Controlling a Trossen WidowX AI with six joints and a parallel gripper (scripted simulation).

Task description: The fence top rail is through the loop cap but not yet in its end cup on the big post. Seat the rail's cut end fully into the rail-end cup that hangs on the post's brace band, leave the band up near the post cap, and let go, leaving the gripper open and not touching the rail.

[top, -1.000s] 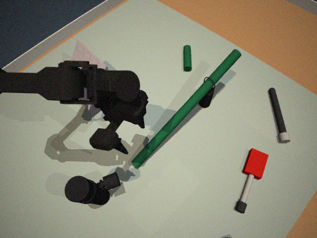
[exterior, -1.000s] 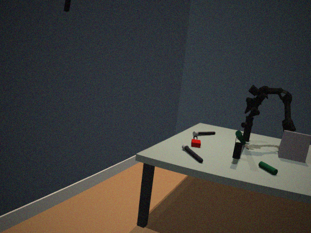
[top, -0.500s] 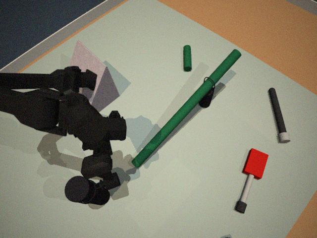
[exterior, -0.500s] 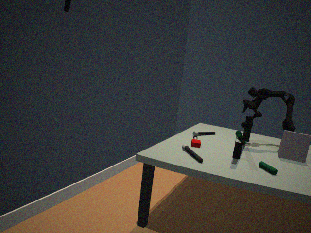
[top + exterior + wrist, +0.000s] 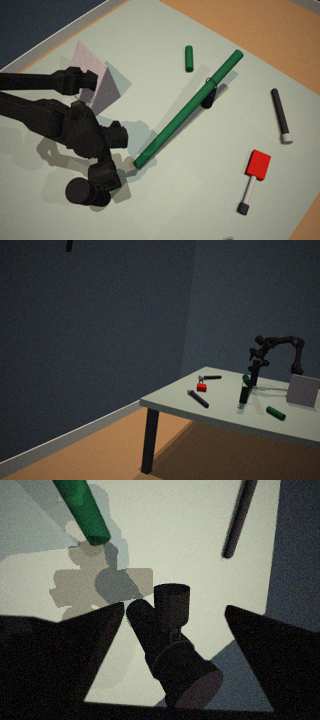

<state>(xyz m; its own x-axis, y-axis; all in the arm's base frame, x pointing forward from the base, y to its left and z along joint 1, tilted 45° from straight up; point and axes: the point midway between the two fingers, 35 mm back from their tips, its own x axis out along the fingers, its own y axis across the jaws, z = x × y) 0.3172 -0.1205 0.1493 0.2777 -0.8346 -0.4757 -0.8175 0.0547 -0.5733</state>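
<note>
Right now the dark rail-end cup is 3 cm to the right of my gripper tip and 3 cm below it. Round my gripper tip: short dark post 5 cm ahead, 44 cm to the left, 7 cm below; short green cylinder 14 cm behind, 59 cm to the left, 16 cm below; red-headed mallet 35 cm ahead, 25 cm to the left, 16 cm below.
</note>
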